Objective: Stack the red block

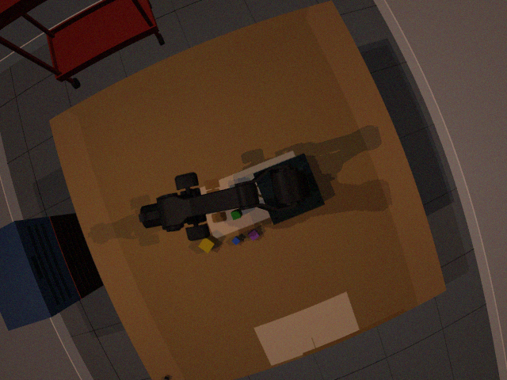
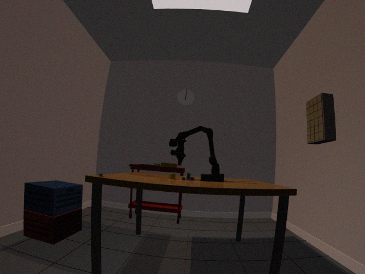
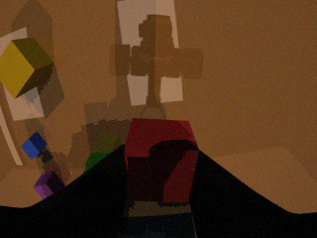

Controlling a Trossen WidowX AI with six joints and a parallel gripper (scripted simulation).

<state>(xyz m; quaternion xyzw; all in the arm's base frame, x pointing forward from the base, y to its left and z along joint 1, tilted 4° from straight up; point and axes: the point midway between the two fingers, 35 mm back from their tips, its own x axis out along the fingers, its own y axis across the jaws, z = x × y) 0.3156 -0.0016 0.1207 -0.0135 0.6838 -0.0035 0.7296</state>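
The purple cube lies 14 cm behind my gripper tip, 14 cm to the left of it and 11 cm below it. Also, from my gripper tip: white cube 12 cm behind, 3 cm to the right, 12 cm below; then yellow block 2 cm ahead, 14 cm to the left, 10 cm below; then red block right at my gripper tip.
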